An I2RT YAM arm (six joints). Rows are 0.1 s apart.
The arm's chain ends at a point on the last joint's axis. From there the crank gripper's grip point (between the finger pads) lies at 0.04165 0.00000 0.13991 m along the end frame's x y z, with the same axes.
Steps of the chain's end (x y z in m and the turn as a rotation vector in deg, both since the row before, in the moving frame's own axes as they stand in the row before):
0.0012, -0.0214, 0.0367, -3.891, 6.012, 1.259
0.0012, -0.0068, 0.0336, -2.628, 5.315, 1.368
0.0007, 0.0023, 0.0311, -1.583, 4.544, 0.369
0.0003, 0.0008, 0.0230, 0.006, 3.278, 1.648
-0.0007, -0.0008, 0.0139, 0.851, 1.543, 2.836
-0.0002, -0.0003, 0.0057, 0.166, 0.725, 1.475
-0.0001, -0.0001, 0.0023, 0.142, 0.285, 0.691
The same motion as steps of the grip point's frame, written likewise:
0.0155, -0.0110, 0.0312, -3.891, 6.012, 1.259
0.0139, 0.0007, 0.0290, -2.628, 5.315, 1.368
0.0116, 0.0064, 0.0273, -1.583, 4.544, 0.369
0.0082, 0.0021, 0.0204, 0.006, 3.278, 1.648
0.0031, -0.0007, 0.0127, 0.851, 1.543, 2.836
0.0016, 0.0004, 0.0052, 0.166, 0.725, 1.475
0.0006, 0.0001, 0.0021, 0.142, 0.285, 0.691

